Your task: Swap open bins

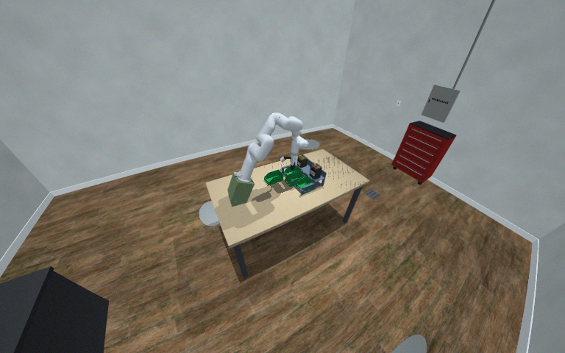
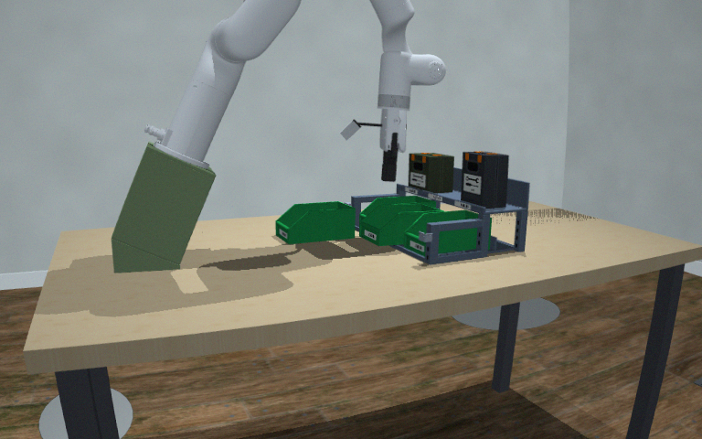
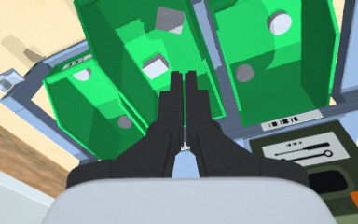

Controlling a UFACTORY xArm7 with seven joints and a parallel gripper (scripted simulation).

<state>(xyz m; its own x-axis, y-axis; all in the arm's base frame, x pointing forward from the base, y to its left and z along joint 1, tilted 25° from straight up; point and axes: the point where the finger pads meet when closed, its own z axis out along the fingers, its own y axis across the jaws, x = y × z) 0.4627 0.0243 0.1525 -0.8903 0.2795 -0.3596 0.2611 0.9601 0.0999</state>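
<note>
Now: hand 20 mm past the front lip, 30 mm to the left of it and 160 mm above it.
</note>
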